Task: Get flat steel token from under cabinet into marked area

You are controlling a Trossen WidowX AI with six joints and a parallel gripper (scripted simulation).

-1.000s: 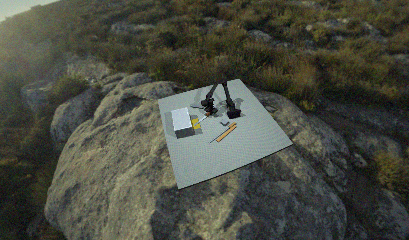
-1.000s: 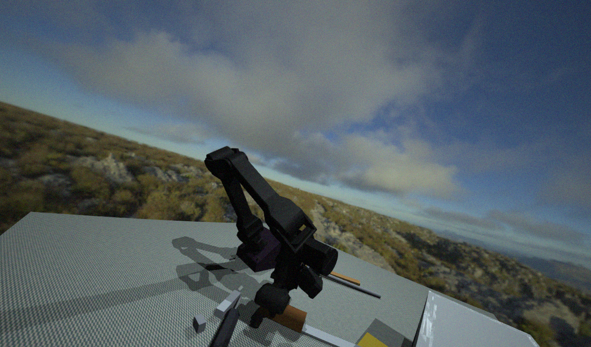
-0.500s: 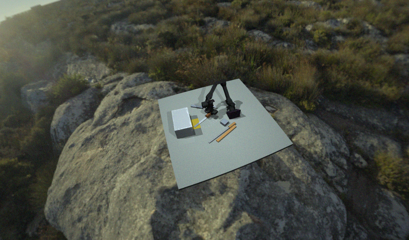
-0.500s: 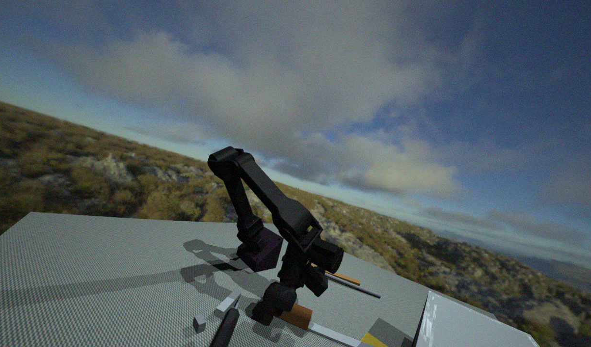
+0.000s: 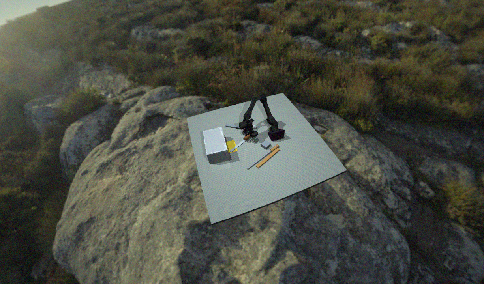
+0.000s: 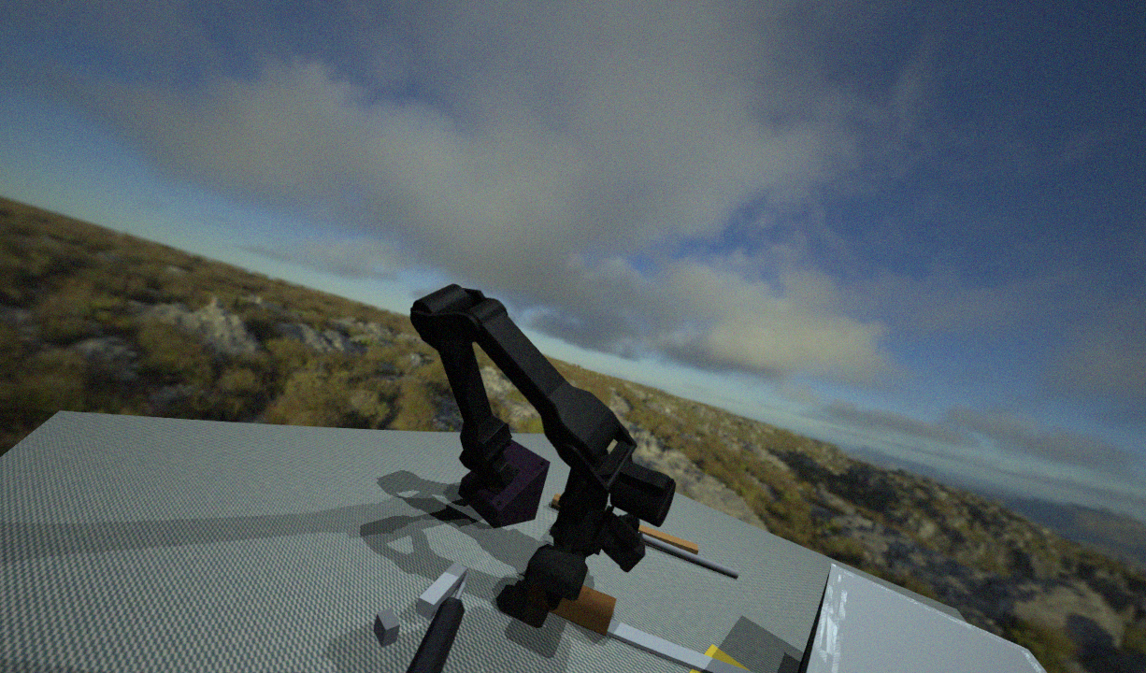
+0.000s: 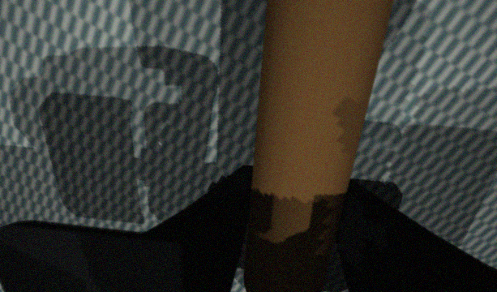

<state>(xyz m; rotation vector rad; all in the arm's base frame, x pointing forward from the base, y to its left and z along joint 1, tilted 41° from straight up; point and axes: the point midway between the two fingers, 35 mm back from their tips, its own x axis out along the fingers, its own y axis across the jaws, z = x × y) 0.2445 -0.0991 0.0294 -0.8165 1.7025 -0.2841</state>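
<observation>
My gripper tip is 90 mm past the grey block, 180 mm to the right of it and 10 mm below it. From my gripper tip the other things lie so: grey bar 90 mm behind, 110 mm to the right; then small grey cube 70 mm behind, 200 mm to the right; then wooden stick 40 mm behind, 320 mm to the left.
</observation>
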